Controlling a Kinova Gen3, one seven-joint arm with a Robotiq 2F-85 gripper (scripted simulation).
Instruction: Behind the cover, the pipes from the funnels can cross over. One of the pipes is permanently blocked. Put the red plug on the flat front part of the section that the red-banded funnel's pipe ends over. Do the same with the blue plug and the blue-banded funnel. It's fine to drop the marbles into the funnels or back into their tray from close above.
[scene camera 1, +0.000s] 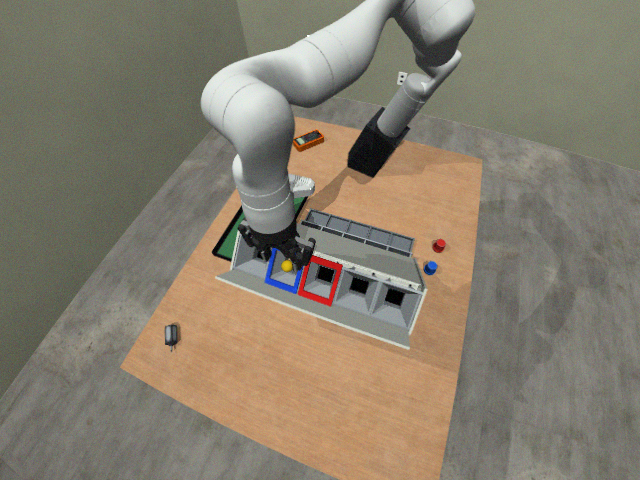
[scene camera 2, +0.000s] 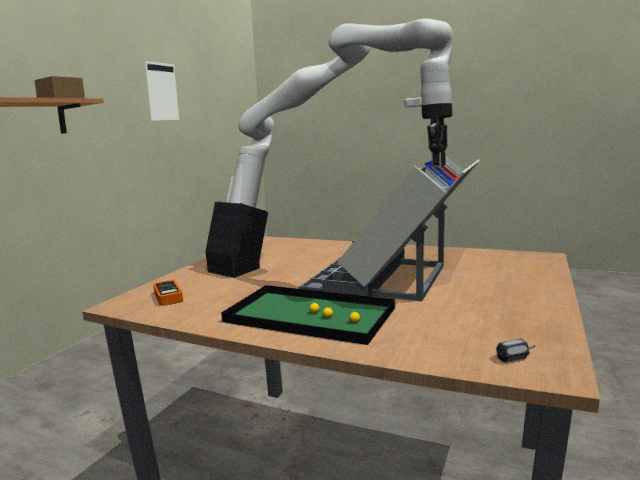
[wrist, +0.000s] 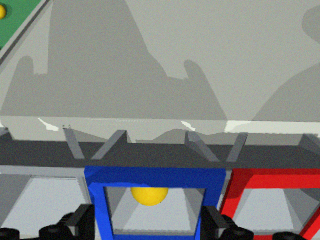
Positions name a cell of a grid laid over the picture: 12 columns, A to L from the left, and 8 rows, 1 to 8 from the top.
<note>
I see my gripper (scene camera 1: F5) and a green marble tray (scene camera 2: F6).
The green marble tray is seen too in scene camera 1 (scene camera 1: E5). My gripper also shows in scene camera 2 (scene camera 2: I3) and in the wrist view (wrist: F8).
</note>
